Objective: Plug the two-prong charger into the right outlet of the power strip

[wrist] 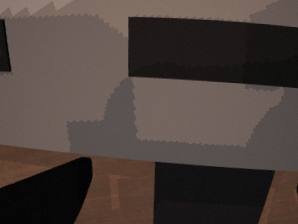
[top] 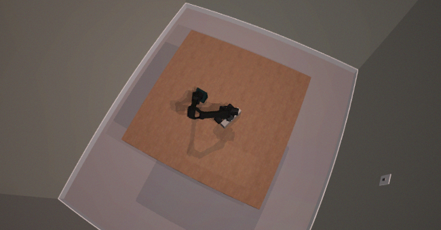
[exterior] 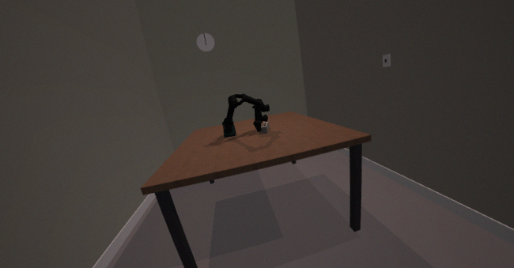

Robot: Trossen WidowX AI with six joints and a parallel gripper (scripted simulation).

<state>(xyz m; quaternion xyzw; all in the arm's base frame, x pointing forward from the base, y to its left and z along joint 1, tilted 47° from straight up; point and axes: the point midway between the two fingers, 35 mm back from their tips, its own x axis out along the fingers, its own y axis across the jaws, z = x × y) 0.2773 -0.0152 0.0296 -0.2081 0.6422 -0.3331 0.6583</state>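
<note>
My gripper tip is 2 cm short of the two-prong charger and 1 cm below it.
</note>
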